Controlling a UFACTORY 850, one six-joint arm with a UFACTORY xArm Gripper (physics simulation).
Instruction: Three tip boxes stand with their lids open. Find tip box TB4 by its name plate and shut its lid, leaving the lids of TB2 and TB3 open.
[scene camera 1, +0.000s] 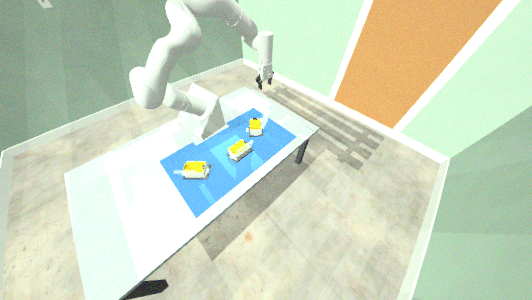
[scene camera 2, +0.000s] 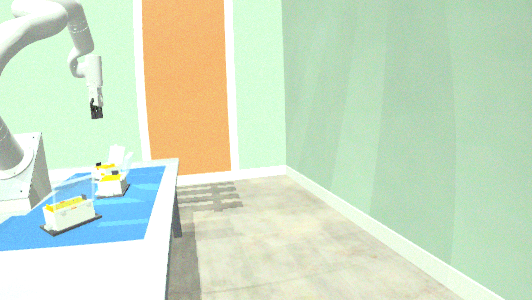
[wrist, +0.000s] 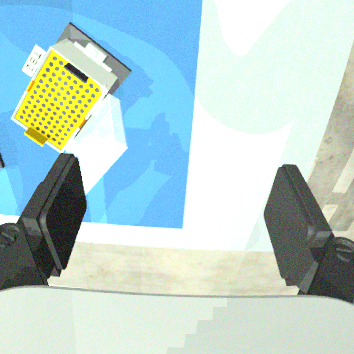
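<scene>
My gripper (scene camera 1: 265, 84) (scene camera 2: 97, 114) (wrist: 176, 184) is open and empty, high above the far end of the table. The far tip box (scene camera 1: 255, 127) (scene camera 2: 104, 172) (wrist: 60, 97) has a yellow rack and its clear lid (scene camera 2: 116, 152) (wrist: 102, 152) stands open. Its name plate (wrist: 34, 60) starts with TB; the last character is hard to read. It lies up and left of the fingers in the wrist view. The middle tip box (scene camera 1: 239, 150) (scene camera 2: 112, 186) and the near tip box (scene camera 1: 195, 171) (scene camera 2: 70, 215) also have open lids. Their names are unreadable, so I cannot tell which is TB4.
The boxes stand on a blue mat (scene camera 1: 197, 202) (scene camera 2: 120, 232) (wrist: 172, 30) on the white table (scene camera 1: 160, 235) (scene camera 2: 125, 270) (wrist: 225, 200). The arm's base (scene camera 1: 210, 120) (scene camera 2: 30, 175) stands on the table side away from the open floor. The table edge shows beyond the mat in the wrist view.
</scene>
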